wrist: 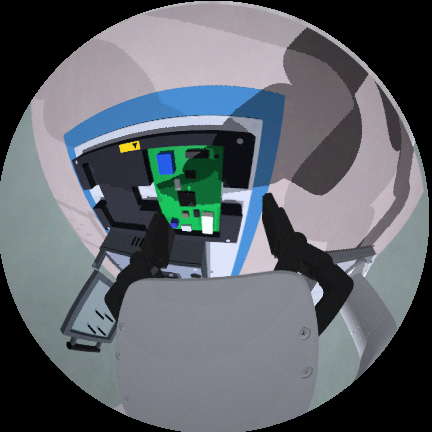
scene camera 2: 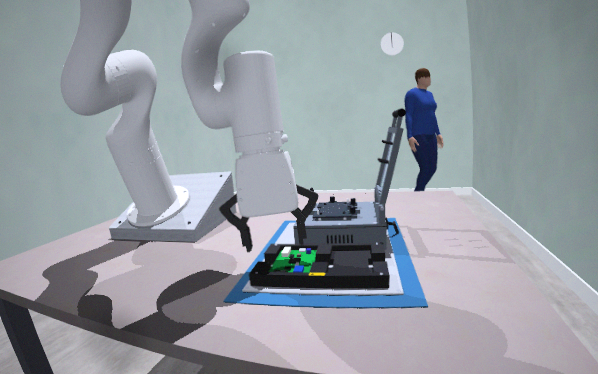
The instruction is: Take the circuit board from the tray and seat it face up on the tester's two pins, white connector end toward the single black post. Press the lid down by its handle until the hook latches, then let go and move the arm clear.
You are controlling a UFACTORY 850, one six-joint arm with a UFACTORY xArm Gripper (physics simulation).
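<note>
The green circuit board (scene camera 2: 305,257) (wrist: 210,185) lies face up in one pocket of the black tray (scene camera 2: 350,280) (wrist: 115,175). Its white connector (scene camera 2: 286,251) (wrist: 207,224) is at the end toward the tester (scene camera 2: 362,239) (wrist: 172,252). My gripper (scene camera 2: 275,244) (wrist: 212,214) is open and empty above the tester-side end of the board, with one finger out past the tray's side. The tester's lid (scene camera 2: 390,160) (wrist: 87,310) stands raised, its black handle (scene camera 2: 398,113) (wrist: 84,346) at the top. Small black posts show on the tester's top; their bases and the pins are unclear.
The tray and tester stand on a blue-bordered mat (scene camera 2: 412,295) (wrist: 210,100). The tester is directly behind the tray in the scene view. The robot's sloped base (scene camera 2: 207,207) is on the left. A person (scene camera 2: 421,112) stands beyond the table.
</note>
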